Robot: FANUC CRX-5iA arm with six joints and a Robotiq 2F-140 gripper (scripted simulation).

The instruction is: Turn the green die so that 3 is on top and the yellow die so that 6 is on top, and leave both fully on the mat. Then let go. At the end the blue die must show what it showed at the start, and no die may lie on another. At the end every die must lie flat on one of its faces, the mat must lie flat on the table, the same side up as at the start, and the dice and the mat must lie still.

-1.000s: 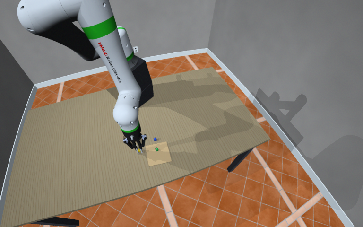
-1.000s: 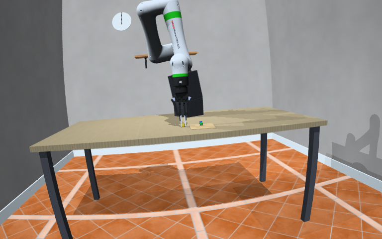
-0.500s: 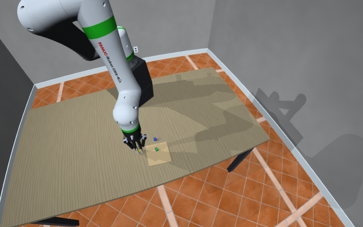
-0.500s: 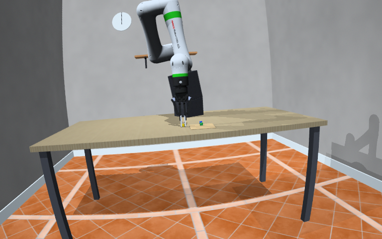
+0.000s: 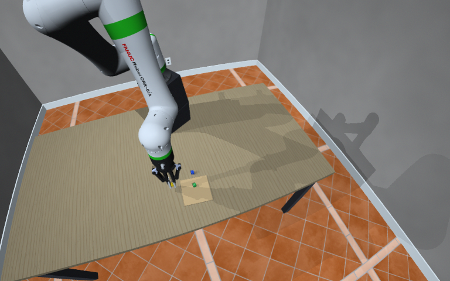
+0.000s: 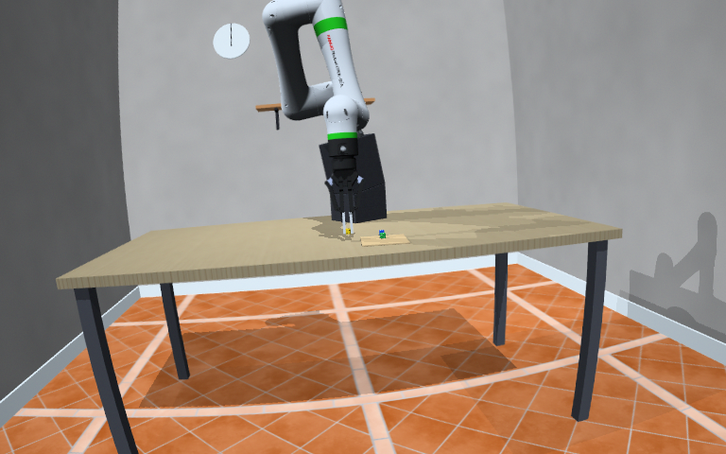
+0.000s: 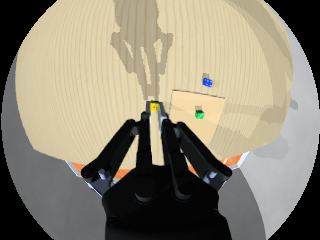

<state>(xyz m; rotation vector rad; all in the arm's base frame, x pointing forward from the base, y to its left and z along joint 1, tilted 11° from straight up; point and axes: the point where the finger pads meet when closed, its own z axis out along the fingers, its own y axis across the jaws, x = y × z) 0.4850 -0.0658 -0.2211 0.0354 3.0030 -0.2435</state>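
Right now my hand is 2 cm short of the green die, 11 cm to the right of it and 5 cm above it. From my hand the other things lie so: tan mat: 4 cm ahead, 11 cm to the left, 6 cm below; blue die: 6 cm behind, 11 cm to the left, 5 cm below; yellow die: 1 cm behind, 3 cm below.
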